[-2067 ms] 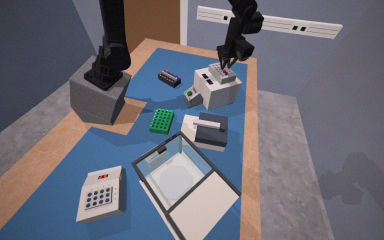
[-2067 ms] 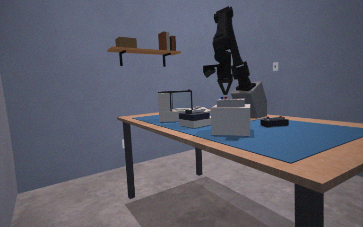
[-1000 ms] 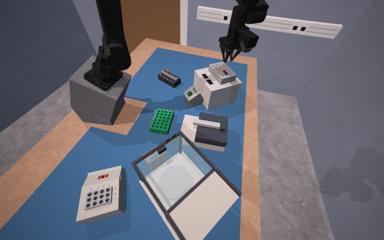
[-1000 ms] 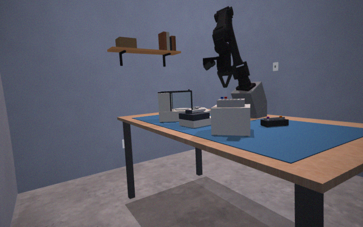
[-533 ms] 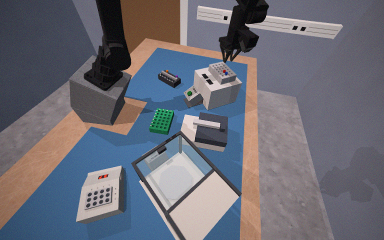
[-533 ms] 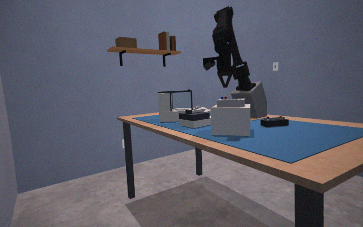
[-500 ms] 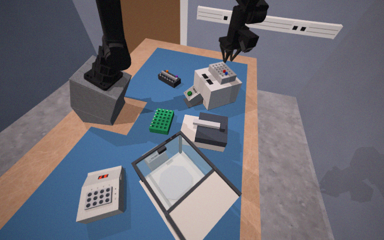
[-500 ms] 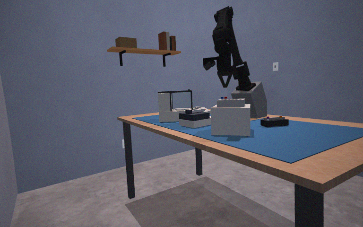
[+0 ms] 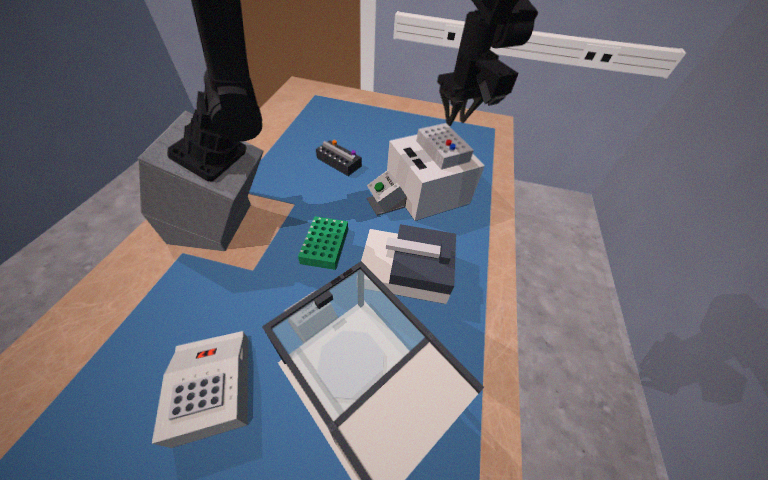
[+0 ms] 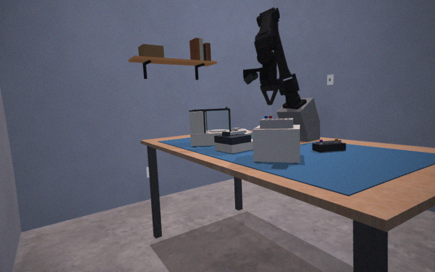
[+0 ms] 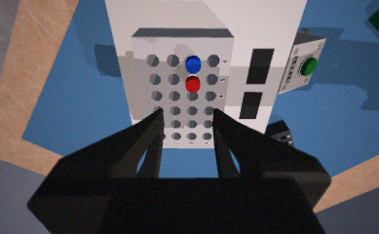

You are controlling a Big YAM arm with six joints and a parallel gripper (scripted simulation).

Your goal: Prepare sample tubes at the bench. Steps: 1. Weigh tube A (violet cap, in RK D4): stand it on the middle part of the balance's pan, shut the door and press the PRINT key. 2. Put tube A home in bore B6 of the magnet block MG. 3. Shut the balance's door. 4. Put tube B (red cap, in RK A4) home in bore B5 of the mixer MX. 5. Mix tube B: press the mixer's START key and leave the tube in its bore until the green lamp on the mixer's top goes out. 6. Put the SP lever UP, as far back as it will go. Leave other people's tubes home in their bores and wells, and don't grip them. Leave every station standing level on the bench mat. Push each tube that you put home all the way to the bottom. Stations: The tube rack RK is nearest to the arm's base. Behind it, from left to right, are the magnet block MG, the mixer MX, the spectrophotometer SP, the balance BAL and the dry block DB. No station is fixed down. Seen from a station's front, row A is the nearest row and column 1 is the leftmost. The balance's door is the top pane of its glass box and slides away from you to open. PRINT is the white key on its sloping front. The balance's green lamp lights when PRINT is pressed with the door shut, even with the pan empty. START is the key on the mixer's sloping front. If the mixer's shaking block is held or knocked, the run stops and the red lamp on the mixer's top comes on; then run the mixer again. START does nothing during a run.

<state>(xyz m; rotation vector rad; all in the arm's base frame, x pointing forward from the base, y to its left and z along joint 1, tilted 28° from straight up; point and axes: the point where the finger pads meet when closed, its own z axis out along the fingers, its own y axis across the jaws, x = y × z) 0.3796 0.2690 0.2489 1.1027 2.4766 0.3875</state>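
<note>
Right now my hand is 170 mm above the green start key, 140 mm past it and 100 mm to the left of it. From my hand the other things lie so: SP lever: 280 mm to the right, 150 mm below, 10 mm behind; then blue-capped tube: 80 mm below, 20 mm to the right, 10 mm ahead; then grey shaking block: 80 mm below, 20 mm to the left, 10 mm behind.
</note>
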